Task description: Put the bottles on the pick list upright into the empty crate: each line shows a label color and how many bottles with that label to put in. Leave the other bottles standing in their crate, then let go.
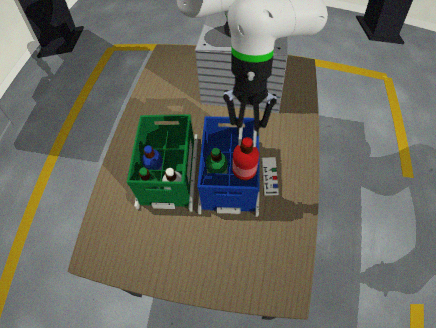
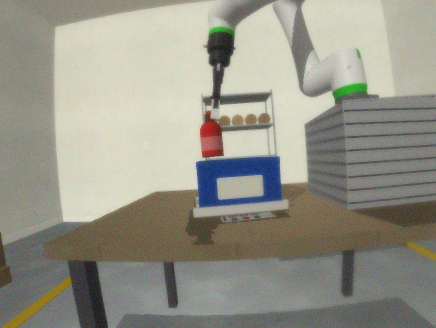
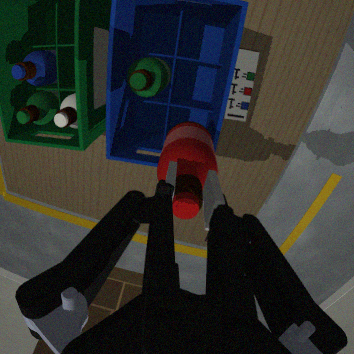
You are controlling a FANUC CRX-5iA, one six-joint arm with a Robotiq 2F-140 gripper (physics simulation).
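Places are measured from the arm's base along level axes (x ahead, y left, z up), in metres.
Where they show: gripper, between the fingertips: [image 1: 247, 142] [image 2: 214, 120] [image 3: 189, 177].
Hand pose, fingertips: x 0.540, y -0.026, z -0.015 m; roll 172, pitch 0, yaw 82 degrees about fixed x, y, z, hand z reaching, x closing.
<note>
Things, the pixels of their centre, and the offset from my fingertips. Level surfaces: height alone.
- red bottle, middle of its body: [image 3: 186, 168] [image 1: 245, 156] [image 2: 211, 134] dx +0.015, dy -0.003, dz -0.047 m
- green-capped bottle, middle of its body: [image 3: 147, 76] [image 1: 216, 163] dx -0.074, dy -0.091, dz -0.227 m
- green crate, middle of its body: [image 3: 58, 67] [image 1: 163, 160] dx -0.092, dy -0.277, dz -0.225 m
- blue bottle, middle of its body: [image 3: 41, 67] [image 1: 152, 160] dx -0.094, dy -0.321, dz -0.227 m
- green bottle, middle of its body: [image 3: 44, 107] [image 1: 148, 182] dx -0.007, dy -0.328, dz -0.227 m
- white-capped bottle, middle of its body: [image 3: 79, 109] [image 1: 173, 182] dx -0.003, dy -0.239, dz -0.227 m
- pick list, middle of its body: [image 3: 240, 85] [image 2: 247, 216] [image 1: 270, 175] dx -0.067, dy +0.103, dz -0.311 m
- table, height of its surface: dz -0.313 m
My gripper [image 1: 248, 137] [image 2: 215, 110] [image 3: 189, 177] is shut on the neck of the red bottle [image 1: 245, 161] [image 2: 211, 142] [image 3: 187, 150]. The bottle hangs about upright, its base slightly above rim height, over the right side of the blue crate [image 1: 212, 197] [image 2: 207, 187] [image 3: 116, 110], near its front end. A green-capped bottle [image 1: 216, 162] [image 3: 150, 76] stands in that crate's middle left compartment. The green crate [image 1: 175, 196] [image 3: 82, 110] holds a blue bottle [image 1: 151, 158] [image 3: 40, 67], a green bottle [image 1: 144, 175] [image 3: 40, 107] and a white-capped bottle [image 1: 170, 175] [image 3: 65, 115].
The pick list [image 1: 270, 177] [image 2: 248, 217] [image 3: 242, 85] lies right of the blue crate, with green, red and blue marks, apparently one each. Both crates stand side by side on the table [image 1: 200, 260]. The slatted robot base [image 1: 212, 75] [image 2: 380, 150] is behind them.
</note>
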